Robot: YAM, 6 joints.
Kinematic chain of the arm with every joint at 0, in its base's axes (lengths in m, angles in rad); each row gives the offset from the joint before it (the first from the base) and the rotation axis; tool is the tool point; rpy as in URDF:
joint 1: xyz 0 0 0.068 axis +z
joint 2: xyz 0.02 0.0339 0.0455 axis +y
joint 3: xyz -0.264 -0.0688 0 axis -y
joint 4: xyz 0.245 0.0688 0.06 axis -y
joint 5: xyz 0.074 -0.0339 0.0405 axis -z
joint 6: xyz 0.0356 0 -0.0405 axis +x
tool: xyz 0 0 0 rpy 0 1.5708 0
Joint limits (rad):
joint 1: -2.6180..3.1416
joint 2: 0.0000..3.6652
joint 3: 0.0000..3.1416
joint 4: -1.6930..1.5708
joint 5: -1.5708..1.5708
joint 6: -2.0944..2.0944
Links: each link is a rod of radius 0.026 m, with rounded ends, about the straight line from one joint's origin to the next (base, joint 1, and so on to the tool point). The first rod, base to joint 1, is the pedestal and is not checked.
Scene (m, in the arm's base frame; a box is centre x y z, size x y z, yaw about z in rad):
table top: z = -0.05
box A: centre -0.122 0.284 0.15 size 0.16 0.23 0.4 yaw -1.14
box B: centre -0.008 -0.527 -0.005 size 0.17 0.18 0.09 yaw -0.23
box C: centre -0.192 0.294 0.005 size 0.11 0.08 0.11 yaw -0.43
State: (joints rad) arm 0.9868 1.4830 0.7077 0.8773 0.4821 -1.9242
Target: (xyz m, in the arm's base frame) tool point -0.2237 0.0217 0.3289
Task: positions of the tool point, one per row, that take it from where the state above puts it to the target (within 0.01 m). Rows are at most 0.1 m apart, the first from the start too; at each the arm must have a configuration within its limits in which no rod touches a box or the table.
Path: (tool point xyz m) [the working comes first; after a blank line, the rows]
Joints at the target: 3.0715 1.0258 0.5422 0.9645 0.1685 -1.9242
Straight joint move there: touches box A.

1: 0.1217 0.2288 0.2710
2: 0.0658 0.1920 0.2632
3: 0.0239 0.1546 0.2383
4: -0.0057 0.1243 0.2007
5: -0.0366 0.1295 0.2275
6: -0.0718 0.1291 0.2528
7: -0.1107 0.1204 0.2760
8: -0.1514 0.1008 0.2967
9: -0.1906 0.0682 0.3144
10: -0.2237 0.0217 0.3289

